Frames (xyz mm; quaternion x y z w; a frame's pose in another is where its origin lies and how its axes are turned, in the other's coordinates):
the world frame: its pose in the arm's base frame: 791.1 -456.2 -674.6 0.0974 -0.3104 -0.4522 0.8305
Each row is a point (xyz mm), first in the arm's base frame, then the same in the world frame.
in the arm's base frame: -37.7 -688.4 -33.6
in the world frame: 132.3 -421.6 978.0
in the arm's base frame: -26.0 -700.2 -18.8
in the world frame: 152.8 -413.7 981.2
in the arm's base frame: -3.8 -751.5 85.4
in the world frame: 247.9 -381.6 1043.8
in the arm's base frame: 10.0 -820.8 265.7
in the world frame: 386.7 -331.9 1169.4
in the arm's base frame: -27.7 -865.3 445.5
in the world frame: 484.6 -303.9 1328.6
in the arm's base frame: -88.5 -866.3 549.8
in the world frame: 505.8 -300.3 1447.4
